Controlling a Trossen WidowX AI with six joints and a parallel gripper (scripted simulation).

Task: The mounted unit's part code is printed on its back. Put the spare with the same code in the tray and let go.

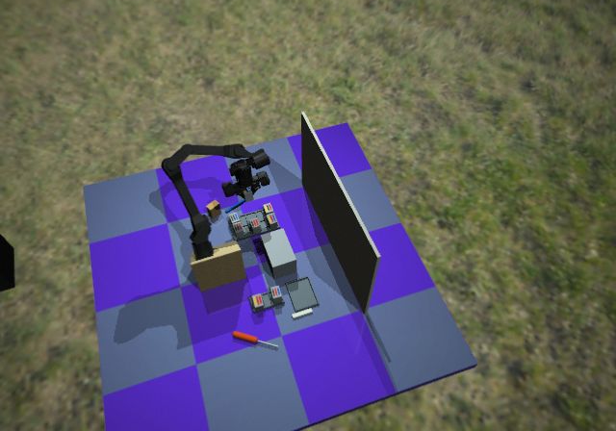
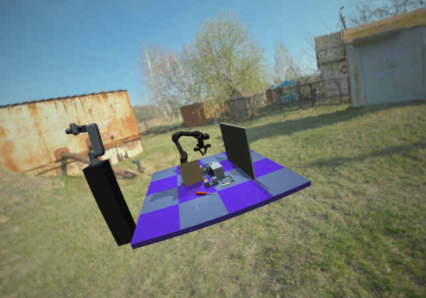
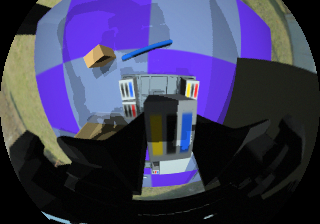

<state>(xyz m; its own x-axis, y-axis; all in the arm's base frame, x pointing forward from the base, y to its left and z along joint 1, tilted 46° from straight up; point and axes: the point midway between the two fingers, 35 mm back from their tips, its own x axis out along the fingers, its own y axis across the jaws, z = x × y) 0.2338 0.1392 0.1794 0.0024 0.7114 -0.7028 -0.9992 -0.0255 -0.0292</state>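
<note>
Now: gripper tip 90 mm short of the flat grey tray, 420 mm to the left of it and 160 mm above it. Also, from my gripper tip: grey box: 50 mm ahead, 230 mm to the right, 120 mm below; spare: 30 mm above; small tan cube: 140 mm behind, 80 mm to the left, 130 mm below.
</note>
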